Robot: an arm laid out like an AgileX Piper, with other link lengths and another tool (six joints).
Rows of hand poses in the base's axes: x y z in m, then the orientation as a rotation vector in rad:
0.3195 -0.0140 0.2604 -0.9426 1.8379 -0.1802
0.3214 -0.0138 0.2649 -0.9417 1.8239 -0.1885
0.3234 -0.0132 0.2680 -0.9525 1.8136 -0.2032
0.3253 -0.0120 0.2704 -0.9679 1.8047 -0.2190
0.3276 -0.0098 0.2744 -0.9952 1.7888 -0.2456
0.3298 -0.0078 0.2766 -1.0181 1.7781 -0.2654
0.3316 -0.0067 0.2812 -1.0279 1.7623 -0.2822
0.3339 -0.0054 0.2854 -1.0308 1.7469 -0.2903
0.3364 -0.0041 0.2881 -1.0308 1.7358 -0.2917
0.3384 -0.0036 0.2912 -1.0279 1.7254 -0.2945
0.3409 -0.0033 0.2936 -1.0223 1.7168 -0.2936
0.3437 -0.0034 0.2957 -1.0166 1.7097 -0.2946
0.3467 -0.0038 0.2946 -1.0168 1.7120 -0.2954
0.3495 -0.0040 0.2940 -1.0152 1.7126 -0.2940
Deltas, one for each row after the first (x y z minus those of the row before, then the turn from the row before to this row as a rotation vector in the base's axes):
0.0019 0.0002 0.0045 -0.0026 -0.0149 0.0011
0.0020 0.0006 0.0031 -0.0139 -0.0099 0.0040
0.0019 0.0012 0.0024 -0.0174 -0.0075 0.0058
0.0023 0.0022 0.0040 -0.0301 -0.0126 0.0109
0.0022 0.0020 0.0022 -0.0242 -0.0073 0.0091
0.0018 0.0011 0.0046 -0.0141 -0.0149 0.0049
0.0023 0.0013 0.0042 -0.0047 -0.0144 0.0046
0.0025 0.0013 0.0027 0.0007 -0.0098 0.0041
0.0020 0.0005 0.0031 0.0013 -0.0106 0.0016
0.0025 0.0003 0.0024 0.0050 -0.0089 0.0009
0.0028 -0.0001 0.0021 0.0037 -0.0082 -0.0006
0.0030 -0.0004 -0.0011 -0.0009 0.0018 -0.0012
0.0028 -0.0002 -0.0006 0.0018 0.0004 -0.0005

